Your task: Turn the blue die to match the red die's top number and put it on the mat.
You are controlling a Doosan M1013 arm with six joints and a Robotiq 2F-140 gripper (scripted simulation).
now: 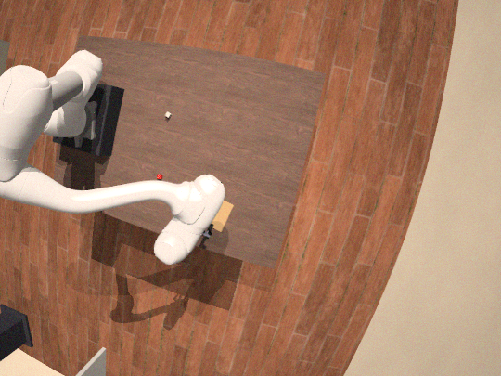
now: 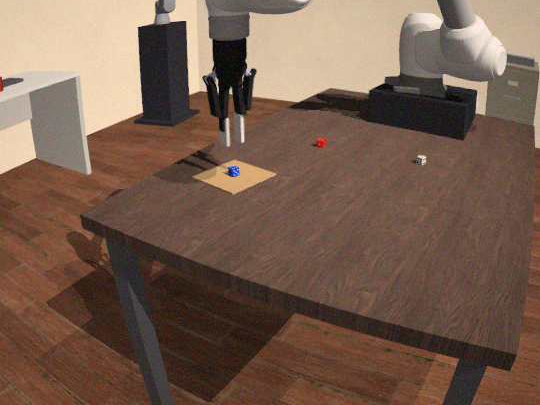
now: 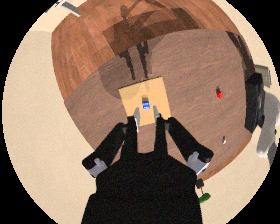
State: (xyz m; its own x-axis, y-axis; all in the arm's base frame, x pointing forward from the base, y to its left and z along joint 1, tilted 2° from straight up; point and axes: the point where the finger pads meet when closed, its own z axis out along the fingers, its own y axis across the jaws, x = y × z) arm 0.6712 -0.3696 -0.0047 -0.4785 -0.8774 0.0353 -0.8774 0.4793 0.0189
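Right now the blue die is 10 cm below my hand. From my hand the other things lie so: white die (41 cm to the left, 24 cm behind, 10 cm below); tan mat (11 cm below); red die (27 cm behind, 13 cm to the left, 10 cm below).
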